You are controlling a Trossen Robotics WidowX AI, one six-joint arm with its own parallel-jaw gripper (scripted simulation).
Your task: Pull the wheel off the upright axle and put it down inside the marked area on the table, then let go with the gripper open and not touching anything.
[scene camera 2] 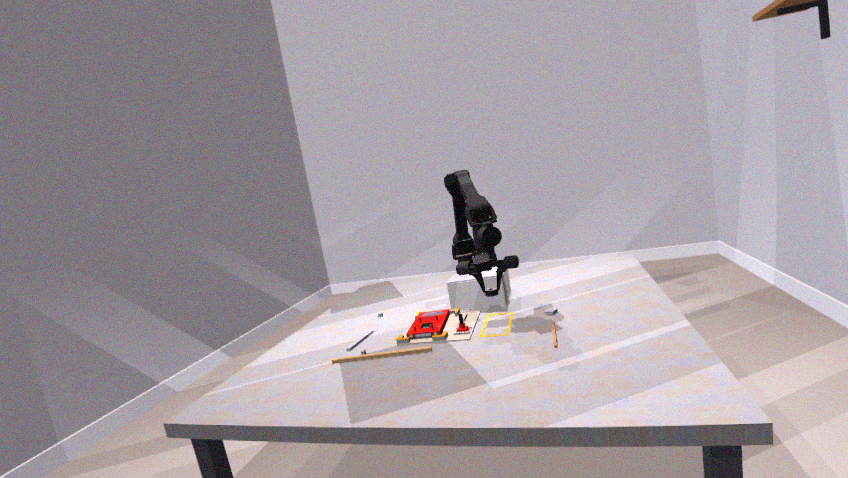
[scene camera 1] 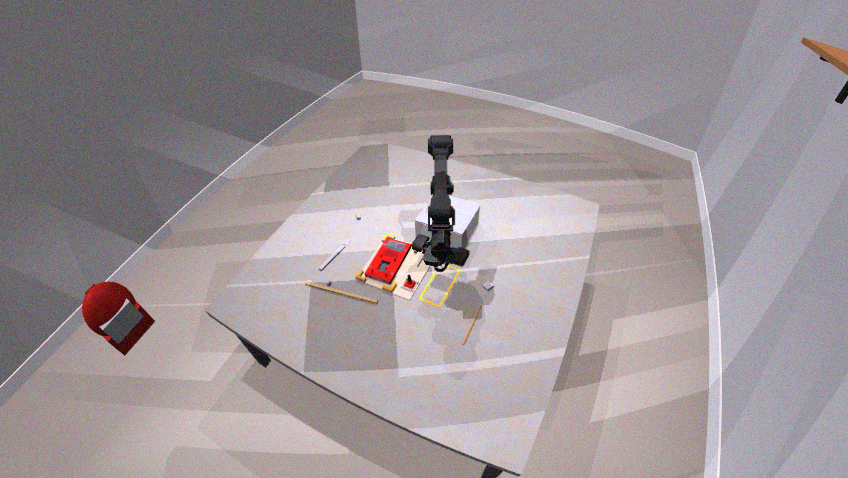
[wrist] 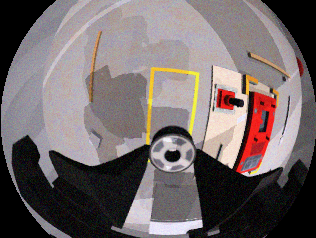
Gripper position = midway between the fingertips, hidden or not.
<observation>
My gripper (scene camera 2: 491, 291) holds a wheel (wrist: 176, 137). I also see a red board (scene camera 1: 392, 253).
The red board also shows in scene camera 2 (scene camera 2: 427, 324) and in the wrist view (wrist: 261, 108). My gripper also shows in scene camera 1 (scene camera 1: 440, 265) and in the wrist view (wrist: 172, 151).
</observation>
